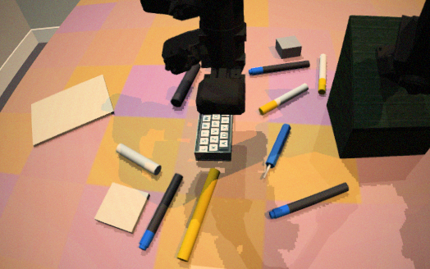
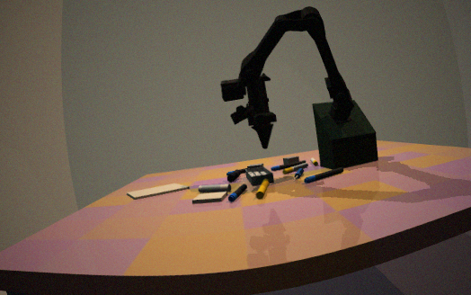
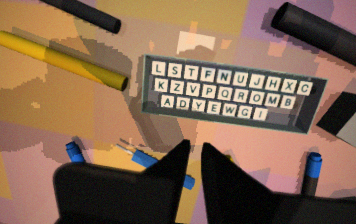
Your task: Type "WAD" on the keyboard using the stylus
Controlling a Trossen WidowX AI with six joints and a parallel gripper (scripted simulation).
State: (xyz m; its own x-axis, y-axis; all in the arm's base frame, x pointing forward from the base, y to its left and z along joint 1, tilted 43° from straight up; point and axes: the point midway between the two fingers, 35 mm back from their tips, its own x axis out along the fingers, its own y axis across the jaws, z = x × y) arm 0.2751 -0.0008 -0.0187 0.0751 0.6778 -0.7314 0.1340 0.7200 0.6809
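Now: gripper tip 90 mm above the stylus, 70 mm to the right of it and 70 mm past it. The rest, counted from my gripper tip: yellow marker (160 mm to the left, 90 mm below, 60 mm ahead); then black cylinder (140 mm to the right, 80 mm below, 80 mm ahead); then white cylinder (170 mm ahead, 80 mm below, 40 mm to the left).
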